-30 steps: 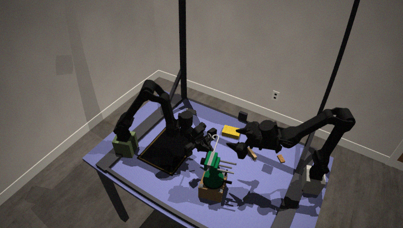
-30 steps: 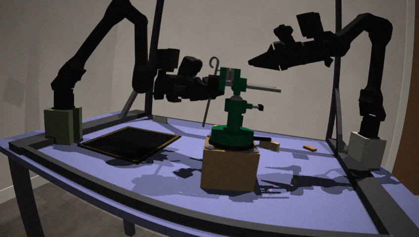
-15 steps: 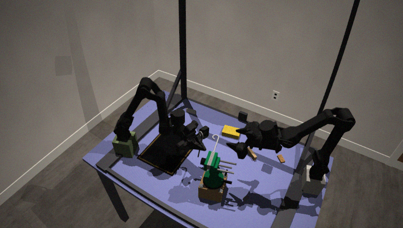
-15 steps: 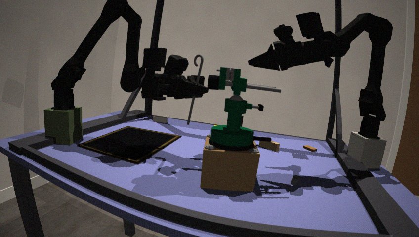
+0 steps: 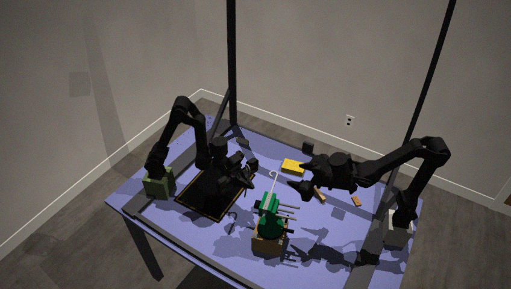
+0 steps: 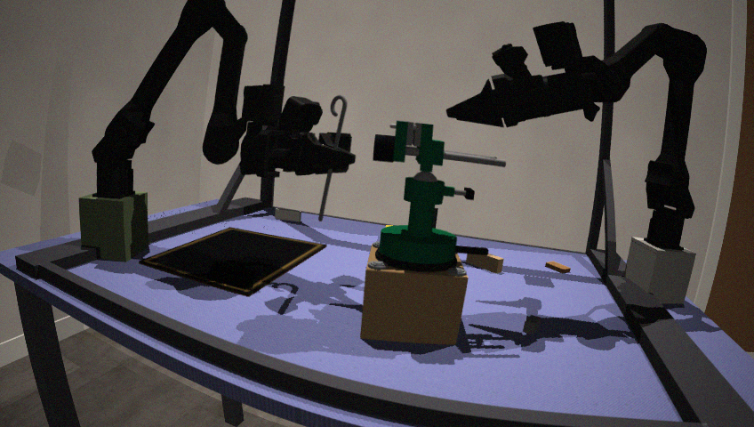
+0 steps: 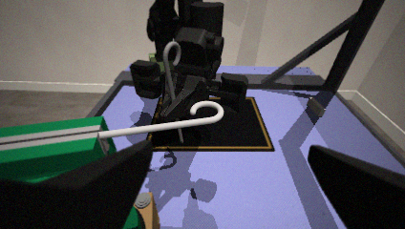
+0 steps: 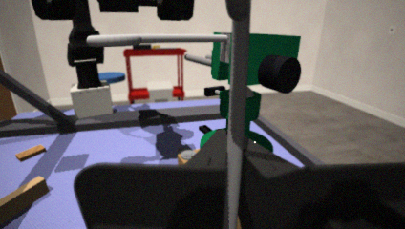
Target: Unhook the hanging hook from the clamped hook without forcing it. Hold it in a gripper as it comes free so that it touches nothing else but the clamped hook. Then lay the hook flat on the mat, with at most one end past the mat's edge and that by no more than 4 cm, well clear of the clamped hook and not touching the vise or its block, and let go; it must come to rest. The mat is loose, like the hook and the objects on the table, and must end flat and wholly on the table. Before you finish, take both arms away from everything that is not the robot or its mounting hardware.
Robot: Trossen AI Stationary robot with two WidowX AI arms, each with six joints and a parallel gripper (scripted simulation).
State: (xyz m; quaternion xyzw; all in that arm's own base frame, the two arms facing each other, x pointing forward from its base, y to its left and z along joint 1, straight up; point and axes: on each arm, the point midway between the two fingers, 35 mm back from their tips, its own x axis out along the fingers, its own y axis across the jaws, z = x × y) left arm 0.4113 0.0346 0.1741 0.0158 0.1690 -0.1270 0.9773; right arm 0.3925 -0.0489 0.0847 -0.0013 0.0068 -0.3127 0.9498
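My right hand is 10 cm past the black mat, 17 cm to the left of it and 19 cm above it. Round my right hand: pale block: 42 cm behind, 14 cm to the right, 18 cm below.
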